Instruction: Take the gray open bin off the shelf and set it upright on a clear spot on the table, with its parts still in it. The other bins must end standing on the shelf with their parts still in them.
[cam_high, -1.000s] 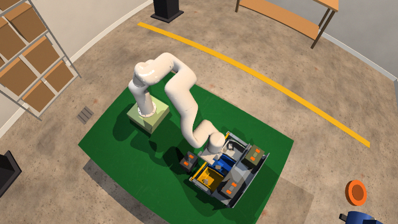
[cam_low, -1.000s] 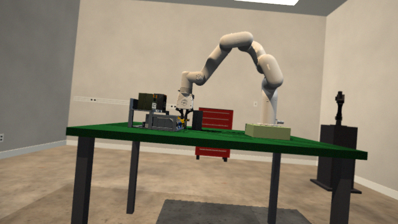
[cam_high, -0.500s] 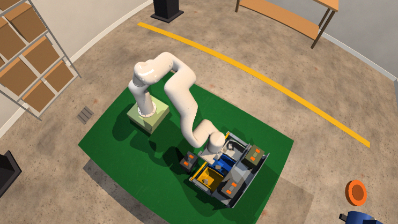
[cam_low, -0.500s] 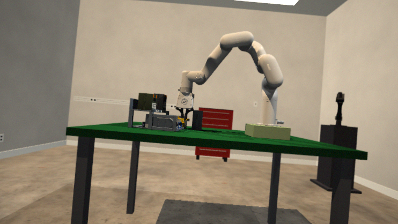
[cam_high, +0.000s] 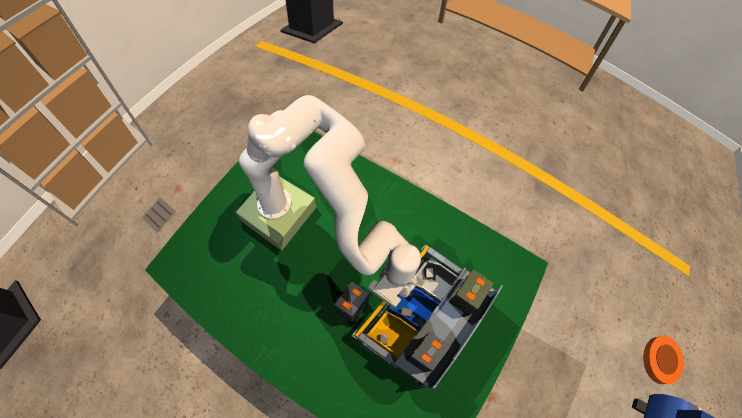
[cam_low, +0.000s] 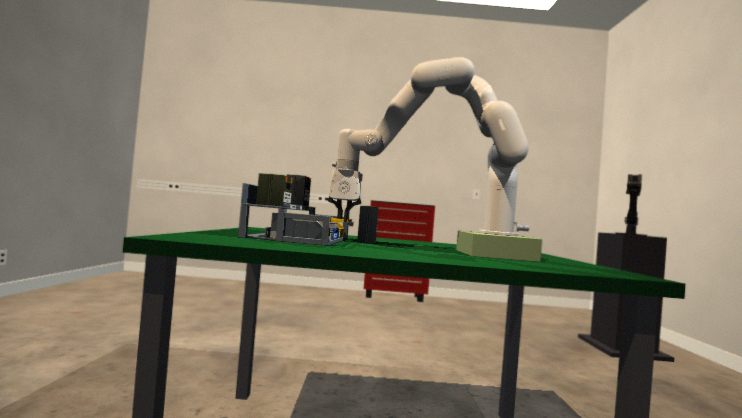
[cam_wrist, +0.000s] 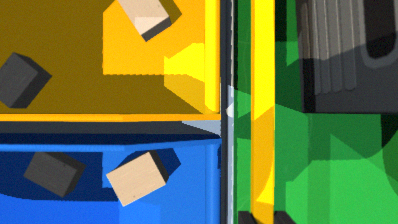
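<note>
Now: the blue bin 10 cm ahead of my hand, 1 cm to the right of it and 5 cm below it. Also, from my hand: yellow bar 2 cm below; dark box 8 cm behind, 11 cm to the right, 3 cm below; shelf 13 cm ahead, 1 cm to the right, 2 cm below.
</note>
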